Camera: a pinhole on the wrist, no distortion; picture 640 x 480 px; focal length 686.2 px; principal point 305.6 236.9 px. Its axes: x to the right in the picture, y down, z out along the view. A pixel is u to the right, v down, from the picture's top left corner.
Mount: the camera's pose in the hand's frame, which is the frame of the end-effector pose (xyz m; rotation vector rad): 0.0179 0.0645 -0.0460 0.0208 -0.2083 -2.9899
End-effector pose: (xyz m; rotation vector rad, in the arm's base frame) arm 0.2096 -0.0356 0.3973 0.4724 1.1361 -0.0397
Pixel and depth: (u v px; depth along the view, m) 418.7 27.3 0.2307
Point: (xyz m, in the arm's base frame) 0.3856 0.0352 0.5405
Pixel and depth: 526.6 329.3 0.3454
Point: 0.4429 -0.1250 0.5977
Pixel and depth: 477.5 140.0 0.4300
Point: 0.5275 -0.0485 0.6729
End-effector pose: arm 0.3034 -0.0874 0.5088 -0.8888 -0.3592 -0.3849
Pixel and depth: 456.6 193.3 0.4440
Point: 0.2312 0.3205 0.5983
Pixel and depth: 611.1 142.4 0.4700
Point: 0.1376 0.3702 0.5415
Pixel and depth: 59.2 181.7 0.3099
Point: 0.4377 0.1833 0.6120
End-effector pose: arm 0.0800 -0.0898 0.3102 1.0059 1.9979 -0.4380
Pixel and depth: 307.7 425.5 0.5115
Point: 0.3216 -0.3743 0.0074
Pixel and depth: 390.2 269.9 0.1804
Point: 0.2135 -0.1275 0.2415
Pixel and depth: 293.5 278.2 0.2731
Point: 0.2609 -0.1663 0.1665
